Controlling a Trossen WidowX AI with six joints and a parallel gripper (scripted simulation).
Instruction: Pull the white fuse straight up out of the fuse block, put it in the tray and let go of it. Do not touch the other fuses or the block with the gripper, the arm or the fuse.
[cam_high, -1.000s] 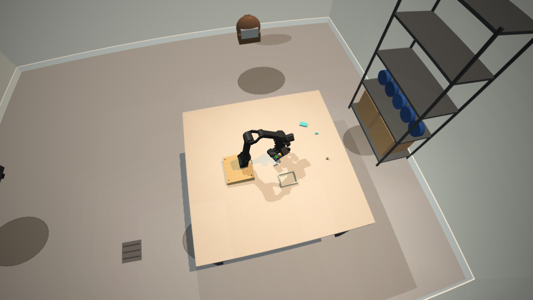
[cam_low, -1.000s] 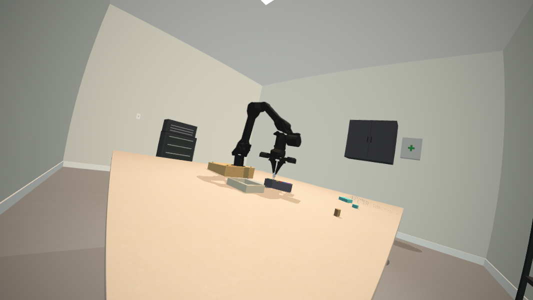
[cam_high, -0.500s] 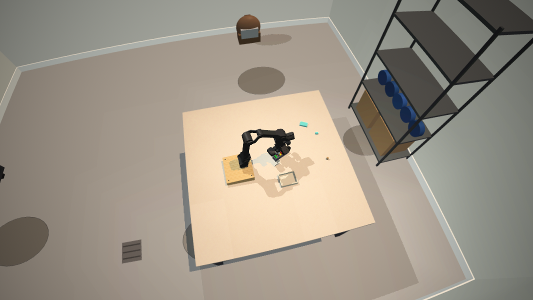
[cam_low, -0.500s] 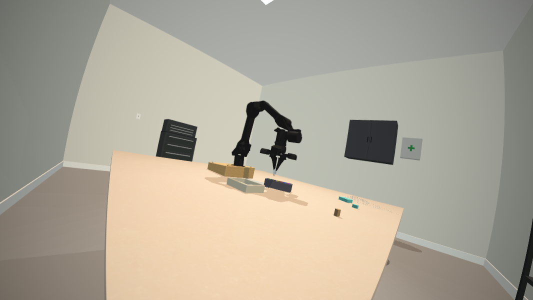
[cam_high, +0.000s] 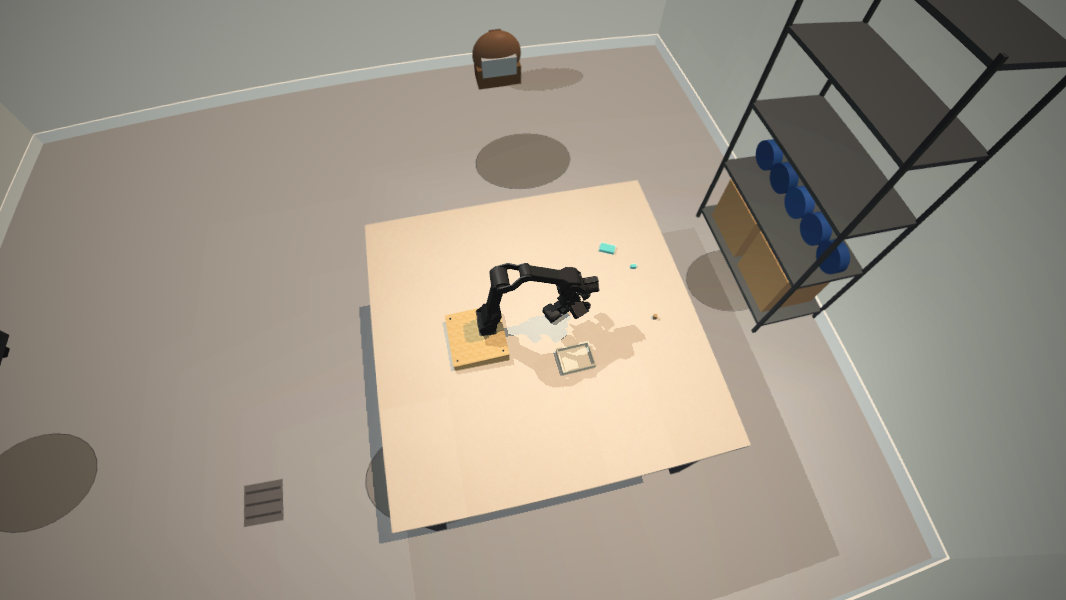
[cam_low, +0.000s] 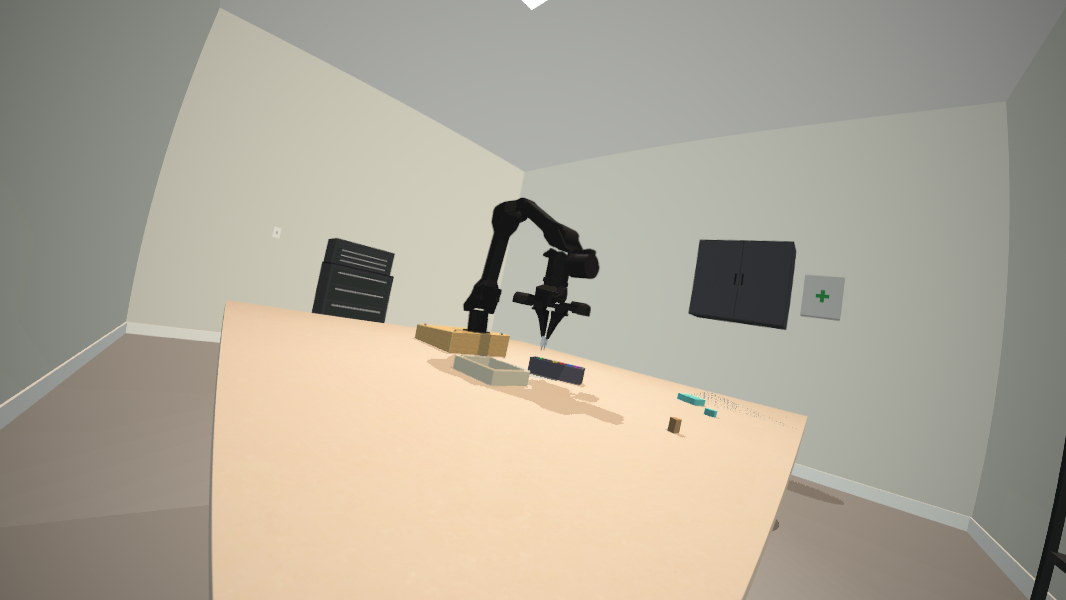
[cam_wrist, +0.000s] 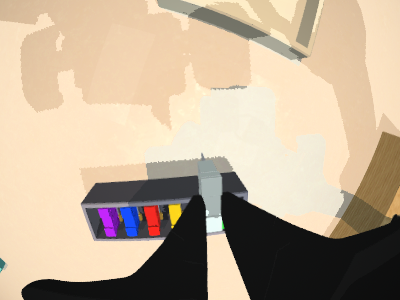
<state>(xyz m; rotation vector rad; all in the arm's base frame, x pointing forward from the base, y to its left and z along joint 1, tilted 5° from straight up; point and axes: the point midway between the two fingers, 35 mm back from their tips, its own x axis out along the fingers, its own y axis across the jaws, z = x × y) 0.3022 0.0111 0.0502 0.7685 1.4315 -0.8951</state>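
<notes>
Now: gripper tip 160 mm to the left of the tray, 90 mm above it and 20 mm short of it. From my gripper tip the other things lie so: white fuse 10 mm below.
</notes>
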